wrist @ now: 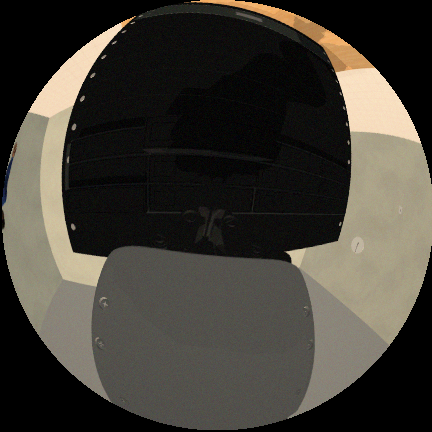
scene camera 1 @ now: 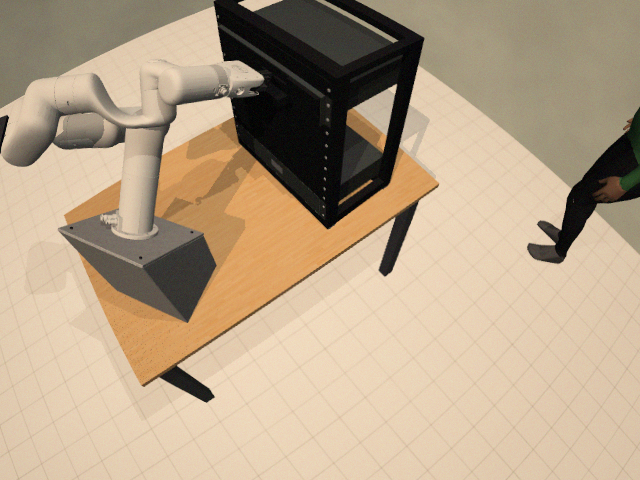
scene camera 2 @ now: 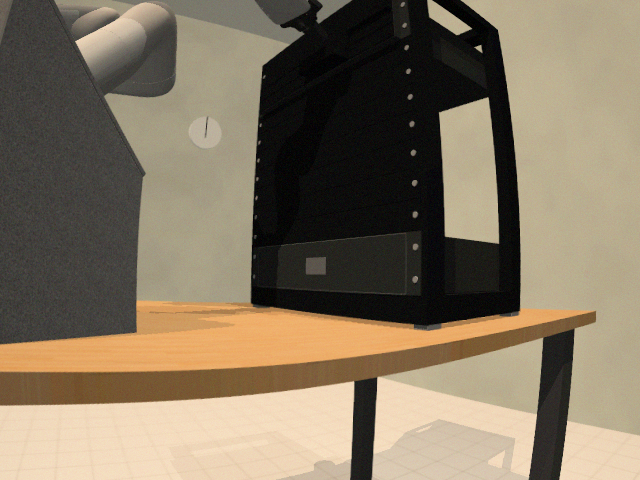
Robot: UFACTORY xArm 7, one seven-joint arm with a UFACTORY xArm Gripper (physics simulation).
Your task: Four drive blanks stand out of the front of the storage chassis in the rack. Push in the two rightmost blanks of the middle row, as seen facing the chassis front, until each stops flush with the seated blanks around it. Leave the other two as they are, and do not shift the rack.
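Places are measured from the arm's base along level axes (x right, y down, z ahead), in metres.
Where they show: gripper, fingertip midpoint: [wrist: 208, 189] [scene camera 1: 268, 77] [scene camera 2: 321, 41]; arm's base, link origin: [scene camera 1: 134, 230] [scene camera 2: 34, 104].
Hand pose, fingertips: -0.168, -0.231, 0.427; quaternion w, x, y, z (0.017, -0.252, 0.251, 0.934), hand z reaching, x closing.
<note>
Things, the pixels of their top centre, and the offset from my fingertips, as dx, dy, dz. "spot": a spot on its surface instead. Level surfaces: height alone.
- black storage chassis, surface spot: [wrist: 110, 170] spot: +0.084, +0.017, +0.054
- long pale edge, surface spot: [wrist: 210, 152] spot: +0.000, +0.032, +0.001
- wooden table, surface height: dy +0.509
- lower unit with a pale label, surface spot: [scene camera 2: 315, 265] spot: -0.062, +0.416, +0.012
The black storage chassis [wrist: 110, 170] sits in the upper part of the black rack [scene camera 1: 333, 155] [scene camera 2: 431, 180]. Its blanks show as faint dark panels in the wrist view, where the rack appears upside down. A long pale edge [wrist: 210, 152] crosses the middle of the face. Dark bands cross the panels at the left in that view, which is the right side facing the front. Which blanks stand out and how far cannot be told. My gripper [scene camera 2: 325, 40] [wrist: 208, 189] is shut and empty, its fingers pointing at the upper front. Contact with a blank cannot be told.
The rack stands on a wooden table [scene camera 1: 273, 258] [scene camera 2: 310, 348]. A lower unit with a pale label [scene camera 2: 315, 265] is at the rack's bottom. The grey arm base [scene camera 1: 175, 273] [scene camera 2: 67, 206] stands before the rack. A person [scene camera 1: 584, 191] stands beyond the table.
</note>
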